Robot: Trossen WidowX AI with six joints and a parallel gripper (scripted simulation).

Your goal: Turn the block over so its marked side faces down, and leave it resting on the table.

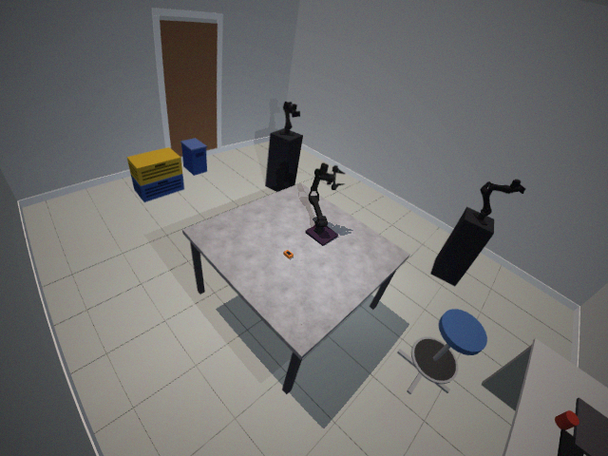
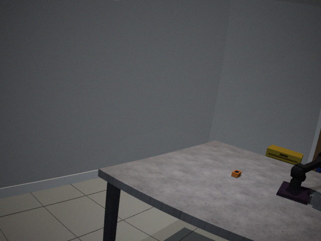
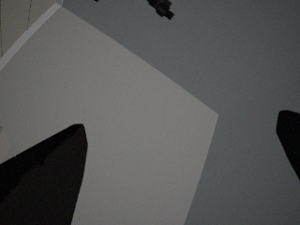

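My gripper tip is now 61 cm short of the orange block, 6 cm to the left of it and 41 cm above it.
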